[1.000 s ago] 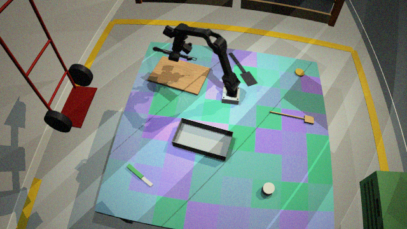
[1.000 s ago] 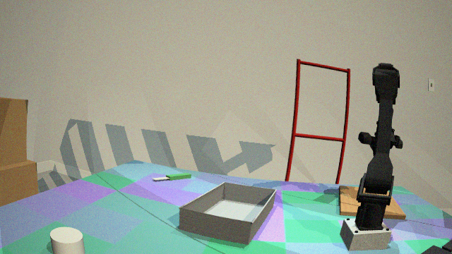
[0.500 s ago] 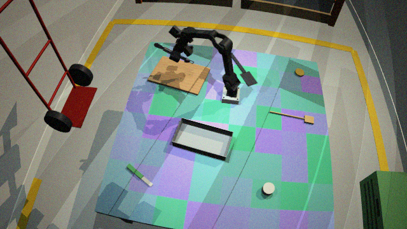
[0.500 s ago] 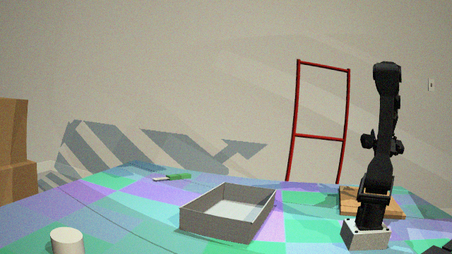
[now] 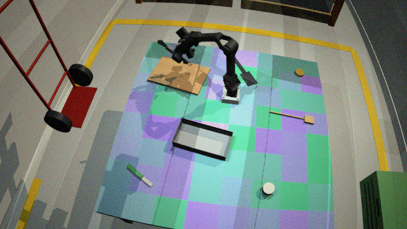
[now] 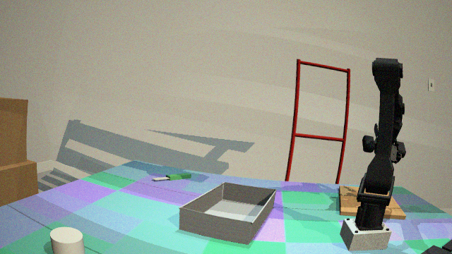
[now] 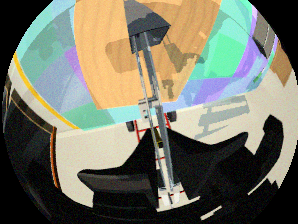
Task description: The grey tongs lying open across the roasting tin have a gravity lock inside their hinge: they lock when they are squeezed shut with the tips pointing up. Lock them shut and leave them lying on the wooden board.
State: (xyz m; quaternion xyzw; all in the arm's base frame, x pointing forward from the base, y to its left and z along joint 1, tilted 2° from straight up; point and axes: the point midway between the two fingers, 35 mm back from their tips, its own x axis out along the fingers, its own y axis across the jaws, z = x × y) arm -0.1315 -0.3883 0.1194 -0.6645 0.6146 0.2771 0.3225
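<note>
My gripper tip is now 2 cm short of the wooden board, 4 cm to the right of it and 14 cm above it. Also, from my gripper tip: grey roasting tin: 47 cm ahead, 30 cm to the left, 12 cm below; black spatula: 12 cm behind, 46 cm to the left, 14 cm below; green-handled tool: 76 cm ahead, 3 cm to the left, 14 cm below.
</note>
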